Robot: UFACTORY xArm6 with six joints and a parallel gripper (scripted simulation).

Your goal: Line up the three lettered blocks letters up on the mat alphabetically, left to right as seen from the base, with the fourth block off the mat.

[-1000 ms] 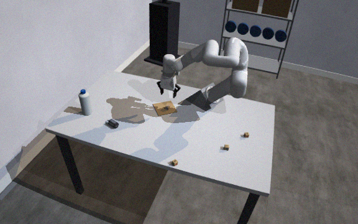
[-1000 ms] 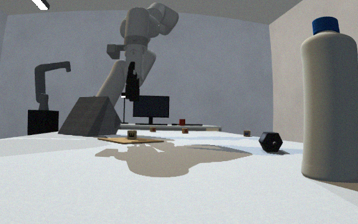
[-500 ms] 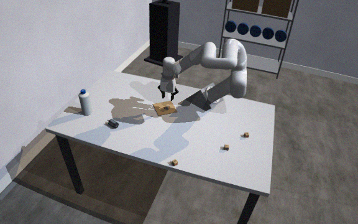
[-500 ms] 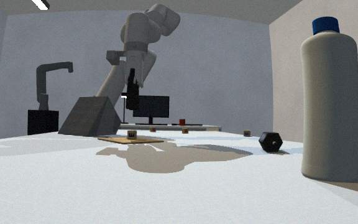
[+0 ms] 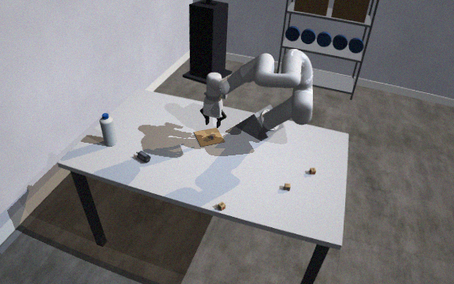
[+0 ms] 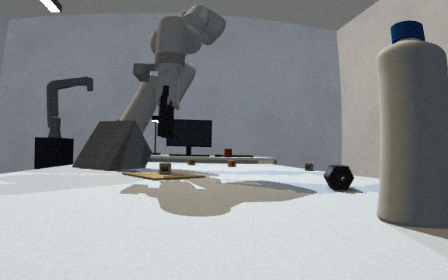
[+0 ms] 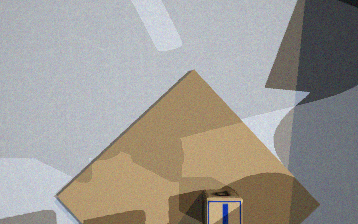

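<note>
Now: hand 20 mm to the left of the tan mat and 110 mm above it. The rest, counted from my hand: white bottle (340 mm ahead, 450 mm to the right, 20 mm below); then black hexagonal object (350 mm ahead, 210 mm to the right, 90 mm below).
</note>
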